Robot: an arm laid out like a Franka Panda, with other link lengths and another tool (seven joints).
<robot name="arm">
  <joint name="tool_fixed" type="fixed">
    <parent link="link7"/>
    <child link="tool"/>
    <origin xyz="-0.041 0.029 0.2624" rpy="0 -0.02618 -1.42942"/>
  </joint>
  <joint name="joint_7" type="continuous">
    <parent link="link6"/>
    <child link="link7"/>
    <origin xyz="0 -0.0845 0" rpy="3.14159 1.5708 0"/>
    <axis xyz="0 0 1"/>
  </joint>
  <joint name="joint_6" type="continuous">
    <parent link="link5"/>
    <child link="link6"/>
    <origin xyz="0 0 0" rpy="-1.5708 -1.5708 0"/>
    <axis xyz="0 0 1"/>
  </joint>
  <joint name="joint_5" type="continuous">
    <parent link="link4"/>
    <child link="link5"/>
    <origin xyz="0.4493 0.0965 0" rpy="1.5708 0 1.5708"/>
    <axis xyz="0 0 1"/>
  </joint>
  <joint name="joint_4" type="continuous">
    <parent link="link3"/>
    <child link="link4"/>
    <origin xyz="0.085 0 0" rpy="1.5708 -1.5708 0"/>
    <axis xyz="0 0 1"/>
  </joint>
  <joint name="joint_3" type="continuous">
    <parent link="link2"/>
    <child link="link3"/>
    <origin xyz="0.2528 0 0" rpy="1.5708 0 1.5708"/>
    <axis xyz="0 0 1"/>
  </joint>
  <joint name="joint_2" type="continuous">
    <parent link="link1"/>
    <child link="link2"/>
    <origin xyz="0 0 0" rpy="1.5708 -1.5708 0"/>
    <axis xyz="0 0 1"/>
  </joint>
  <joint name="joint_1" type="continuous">
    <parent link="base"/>
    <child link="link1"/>
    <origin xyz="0 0 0.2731" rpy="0 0 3.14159"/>
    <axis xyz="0 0 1"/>
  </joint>
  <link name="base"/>
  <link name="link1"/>
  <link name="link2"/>
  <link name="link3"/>
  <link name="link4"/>
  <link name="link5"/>
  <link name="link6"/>
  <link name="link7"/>
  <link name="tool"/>
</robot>
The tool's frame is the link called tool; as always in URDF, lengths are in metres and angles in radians. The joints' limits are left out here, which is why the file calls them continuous.
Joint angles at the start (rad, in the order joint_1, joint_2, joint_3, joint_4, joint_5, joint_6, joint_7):
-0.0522 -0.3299 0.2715 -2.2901 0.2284 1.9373 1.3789
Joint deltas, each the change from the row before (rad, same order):
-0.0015 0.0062 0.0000 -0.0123 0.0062 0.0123 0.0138
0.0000 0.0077 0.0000 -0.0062 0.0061 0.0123 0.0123
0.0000 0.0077 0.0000 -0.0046 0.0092 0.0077 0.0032
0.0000 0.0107 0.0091 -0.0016 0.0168 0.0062 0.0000
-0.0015 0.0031 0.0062 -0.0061 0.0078 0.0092 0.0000
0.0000 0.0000 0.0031 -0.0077 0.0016 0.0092 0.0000
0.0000 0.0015 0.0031 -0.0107 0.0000 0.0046 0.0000
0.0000 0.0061 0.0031 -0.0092 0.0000 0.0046 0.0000
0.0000 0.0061 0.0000 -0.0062 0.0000 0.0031 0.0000
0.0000 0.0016 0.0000 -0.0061 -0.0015 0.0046 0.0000
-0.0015 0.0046 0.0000 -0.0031 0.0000 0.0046 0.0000
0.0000 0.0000 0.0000 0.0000 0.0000 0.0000 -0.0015
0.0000 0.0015 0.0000 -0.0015 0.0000 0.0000 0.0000
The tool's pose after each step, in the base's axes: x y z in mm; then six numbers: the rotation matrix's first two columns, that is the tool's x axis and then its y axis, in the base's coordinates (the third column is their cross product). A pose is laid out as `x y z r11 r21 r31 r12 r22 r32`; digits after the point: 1 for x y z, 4 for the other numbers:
478.5 108.9 177.9 -0.1455 0.9839 0.1041 0.9880 0.1500 -0.0372
478.1 110.3 171.7 -0.1285 0.9856 0.1098 0.9902 0.1336 -0.0405
477.3 112.1 166.2 -0.1194 0.9857 0.1187 0.9910 0.1255 -0.0457
475.5 119.7 160.3 -0.1186 0.9840 0.1326 0.9906 0.1265 -0.0529
474.5 122.8 156.0 -0.1174 0.9835 0.1375 0.9906 0.1257 -0.0536
473.7 123.6 152.5 -0.1177 0.9835 0.1371 0.9907 0.1258 -0.0524
470.4 123.7 146.7 -0.1180 0.9838 0.1352 0.9901 0.1270 -0.0601
467.0 123.9 139.6 -0.1180 0.9839 0.1343 0.9892 0.1283 -0.0708
464.6 123.3 134.0 -0.1158 0.9841 0.1346 0.9886 0.1273 -0.0799
463.3 122.3 130.5 -0.1150 0.9844 0.1328 0.9885 0.1266 -0.0829
462.8 121.3 127.1 -0.1121 0.9847 0.1331 0.9885 0.1242 -0.0859
462.9 121.2 127.1 -0.1136 0.9845 0.1333 0.9884 0.1257 -0.0857
462.1 121.1 125.7 -0.1131 0.9846 0.1334 0.9881 0.1255 -0.0886

